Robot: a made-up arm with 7 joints. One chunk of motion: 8 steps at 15 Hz.
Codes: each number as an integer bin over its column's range. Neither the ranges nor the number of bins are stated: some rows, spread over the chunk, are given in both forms.
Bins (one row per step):
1: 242 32 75 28 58 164 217
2: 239 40 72 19 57 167 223
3: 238 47 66 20 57 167 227
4: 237 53 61 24 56 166 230
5: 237 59 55 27 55 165 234
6: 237 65 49 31 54 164 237
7: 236 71 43 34 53 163 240
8: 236 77 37 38 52 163 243
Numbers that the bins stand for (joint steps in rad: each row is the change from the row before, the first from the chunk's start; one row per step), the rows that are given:
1: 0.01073 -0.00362 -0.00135 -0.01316 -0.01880 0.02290 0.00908
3: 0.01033 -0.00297 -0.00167 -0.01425 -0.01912 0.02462 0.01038
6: 0.01024 -0.00220 -0.00227 -0.01275 -0.02006 0.02290 0.01167
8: 0.01014 -0.00168 -0.00269 -0.01178 -0.02069 0.02233 0.01245
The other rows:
2: 0.01043 -0.00327 -0.00146 -0.01439 -0.01912 0.02462 0.00986
4: 0.01024 -0.00271 -0.00185 -0.01371 -0.01943 0.02404 0.01076
5: 0.01024 -0.00245 -0.00206 -0.01329 -0.01975 0.02347 0.01128
7: 0.01014 -0.00194 -0.00248 -0.01233 -0.02037 0.02233 0.01206

